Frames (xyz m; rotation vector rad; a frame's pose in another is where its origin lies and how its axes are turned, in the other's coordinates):
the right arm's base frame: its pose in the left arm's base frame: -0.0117 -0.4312 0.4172 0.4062 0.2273 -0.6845
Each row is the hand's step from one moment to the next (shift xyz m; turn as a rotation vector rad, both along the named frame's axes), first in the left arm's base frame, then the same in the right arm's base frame.
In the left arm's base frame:
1: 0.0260 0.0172 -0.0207 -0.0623 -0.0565 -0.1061
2: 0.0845 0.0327 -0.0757 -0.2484 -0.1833 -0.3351
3: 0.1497 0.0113 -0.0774 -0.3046 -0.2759 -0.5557
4: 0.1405 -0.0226 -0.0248 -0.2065 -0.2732 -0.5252
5: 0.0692 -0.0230 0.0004 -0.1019 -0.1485 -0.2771
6: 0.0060 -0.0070 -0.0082 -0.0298 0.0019 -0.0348
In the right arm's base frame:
1: 0.0168 0.0231 -0.0242 0.0203 -0.1108 -0.0751
2: 0.0705 0.0563 -0.0762 0.0280 -0.3871 -0.2387
3: 0.1324 0.0833 -0.0638 0.1115 -0.5521 -0.4005
4: 0.1270 0.0687 -0.0025 0.1738 -0.4775 -0.3673
5: 0.0651 0.0292 0.0153 0.0995 -0.2504 -0.1914
6: 0.0112 -0.0034 -0.0039 -0.0120 -0.0281 -0.0342

